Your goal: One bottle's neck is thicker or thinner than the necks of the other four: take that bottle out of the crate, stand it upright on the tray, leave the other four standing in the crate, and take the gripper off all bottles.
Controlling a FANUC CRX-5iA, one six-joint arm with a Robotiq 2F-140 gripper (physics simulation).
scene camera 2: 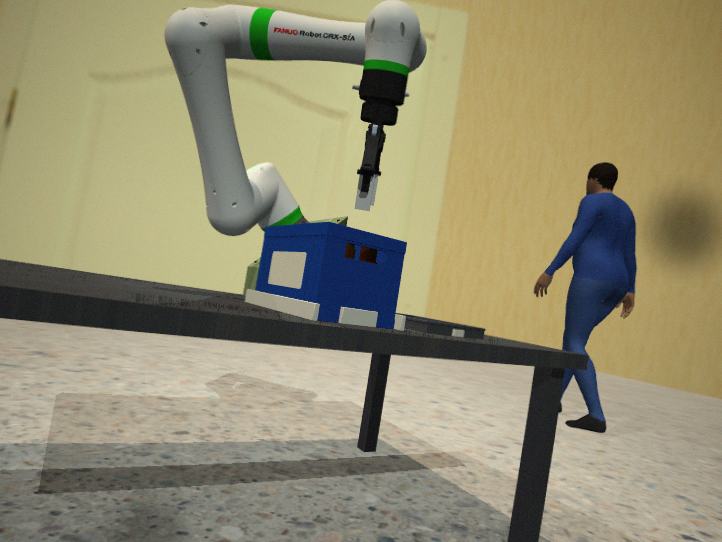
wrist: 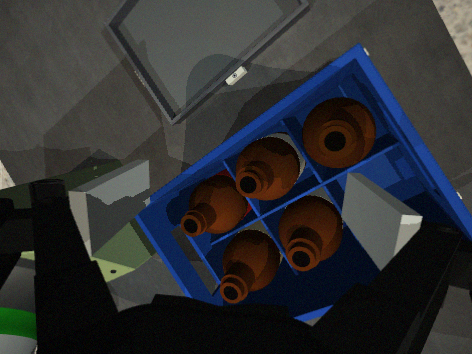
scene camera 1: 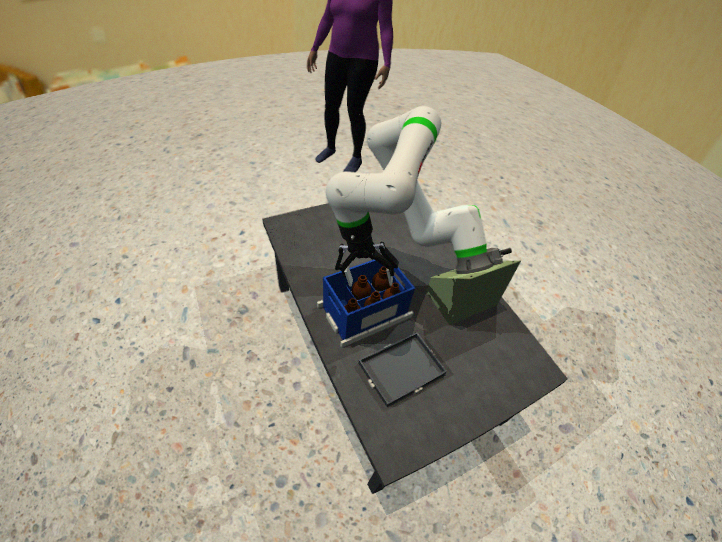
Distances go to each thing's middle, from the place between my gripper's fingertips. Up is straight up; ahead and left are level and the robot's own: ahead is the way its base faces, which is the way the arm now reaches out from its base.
I see my gripper 70 mm past the tray (scene camera 1: 397,370), 220 mm to the right of it and 230 mm above it.
